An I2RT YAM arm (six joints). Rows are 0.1 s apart.
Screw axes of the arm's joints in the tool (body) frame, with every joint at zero. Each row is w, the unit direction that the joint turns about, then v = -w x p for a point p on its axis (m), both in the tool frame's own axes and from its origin. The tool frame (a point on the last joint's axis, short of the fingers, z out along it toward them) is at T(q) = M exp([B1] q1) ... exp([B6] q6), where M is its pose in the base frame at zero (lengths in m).
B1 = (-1, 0, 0, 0.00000, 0.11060, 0.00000)
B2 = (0, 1, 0, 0.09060, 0.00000, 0.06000)
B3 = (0, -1, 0, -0.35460, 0.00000, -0.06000)
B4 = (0, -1, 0, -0.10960, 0.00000, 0.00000)
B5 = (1, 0, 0, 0.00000, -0.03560, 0.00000)
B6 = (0, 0, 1, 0.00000, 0.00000, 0.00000)
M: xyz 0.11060 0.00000 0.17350 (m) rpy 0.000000 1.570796 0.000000 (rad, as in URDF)
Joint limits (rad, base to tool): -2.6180..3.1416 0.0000..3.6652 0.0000..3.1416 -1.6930..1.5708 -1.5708..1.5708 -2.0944..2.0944
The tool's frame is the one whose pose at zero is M.
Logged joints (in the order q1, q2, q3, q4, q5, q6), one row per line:
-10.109, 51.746, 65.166, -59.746, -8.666, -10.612
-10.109, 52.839, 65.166, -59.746, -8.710, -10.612
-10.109, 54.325, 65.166, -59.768, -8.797, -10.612
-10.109, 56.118, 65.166, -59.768, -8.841, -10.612
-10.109, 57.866, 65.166, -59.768, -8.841, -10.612
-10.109, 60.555, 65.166, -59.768, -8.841, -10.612
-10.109, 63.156, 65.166, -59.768, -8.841, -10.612
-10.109, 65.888, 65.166, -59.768, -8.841, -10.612
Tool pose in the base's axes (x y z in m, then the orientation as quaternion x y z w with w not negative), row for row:
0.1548, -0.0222, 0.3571, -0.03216, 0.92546, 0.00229, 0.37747
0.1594, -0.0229, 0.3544, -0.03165, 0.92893, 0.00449, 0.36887
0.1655, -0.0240, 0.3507, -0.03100, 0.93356, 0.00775, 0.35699
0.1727, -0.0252, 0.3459, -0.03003, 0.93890, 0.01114, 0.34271
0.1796, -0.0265, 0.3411, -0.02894, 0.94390, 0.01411, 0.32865
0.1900, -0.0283, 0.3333, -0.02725, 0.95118, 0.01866, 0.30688
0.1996, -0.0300, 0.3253, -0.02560, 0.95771, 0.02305, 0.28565
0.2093, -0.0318, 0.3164, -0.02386, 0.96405, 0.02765, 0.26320
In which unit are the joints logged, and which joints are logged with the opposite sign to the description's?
The joints are logged in degrees. Opposite sign: none.
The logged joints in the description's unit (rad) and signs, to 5 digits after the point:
-0.17644, 0.90314, 1.13736, -1.04276, -0.15125, -0.18521
-0.17644, 0.92221, 1.13736, -1.04276, -0.15202, -0.18521
-0.17644, 0.94815, 1.13736, -1.04315, -0.15354, -0.18521
-0.17644, 0.97944, 1.13736, -1.04315, -0.15430, -0.18521
-0.17644, 1.00995, 1.13736, -1.04315, -0.15430, -0.18521
-0.17644, 1.05688, 1.13736, -1.04315, -0.15430, -0.18521
-0.17644, 1.10228, 1.13736, -1.04315, -0.15430, -0.18521
-0.17644, 1.14996, 1.13736, -1.04315, -0.15430, -0.18521

